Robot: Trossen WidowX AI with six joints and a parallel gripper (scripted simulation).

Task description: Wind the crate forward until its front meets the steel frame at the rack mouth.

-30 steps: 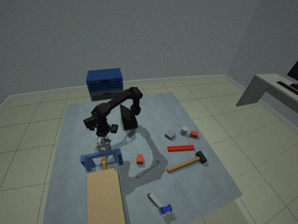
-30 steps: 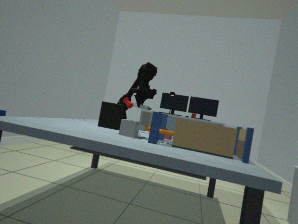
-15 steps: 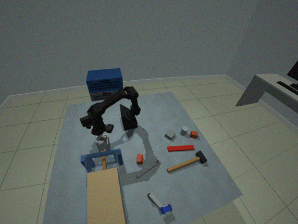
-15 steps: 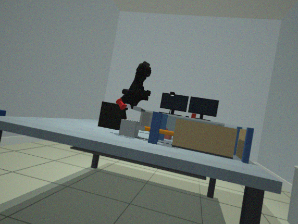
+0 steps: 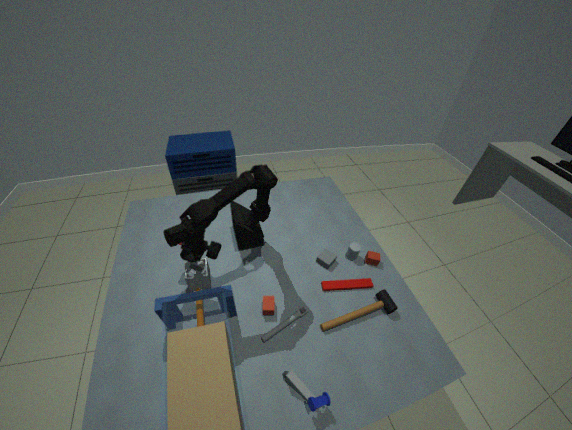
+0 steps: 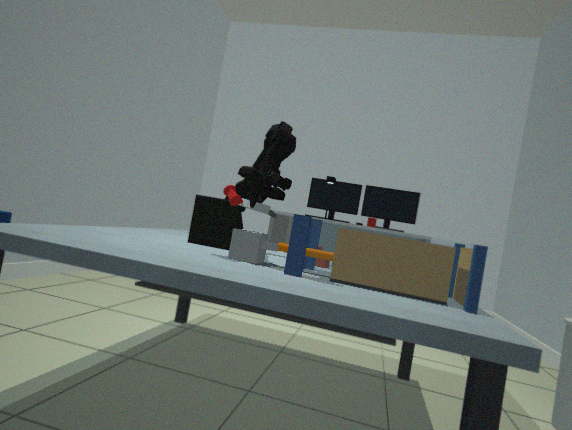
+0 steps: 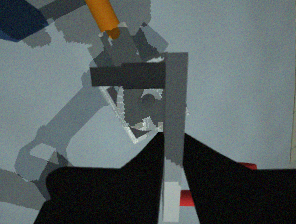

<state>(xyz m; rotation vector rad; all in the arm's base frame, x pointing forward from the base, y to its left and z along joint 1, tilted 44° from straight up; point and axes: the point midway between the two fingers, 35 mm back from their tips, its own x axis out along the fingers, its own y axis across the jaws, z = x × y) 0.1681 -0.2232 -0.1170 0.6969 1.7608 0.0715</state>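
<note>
Now: the red knob 6 cm behind my gripper tip, 1 cm to the right of it and 2 cm above it. From my gripper tip the other things lie so: grey winch 1 cm behind, 1 cm to the right, 13 cm below; then red-knobbed winch handle 1 cm behind, 1 cm above; then clear-panelled cubby 41 cm ahead, 2 cm to the right, 4 cm below.
</note>
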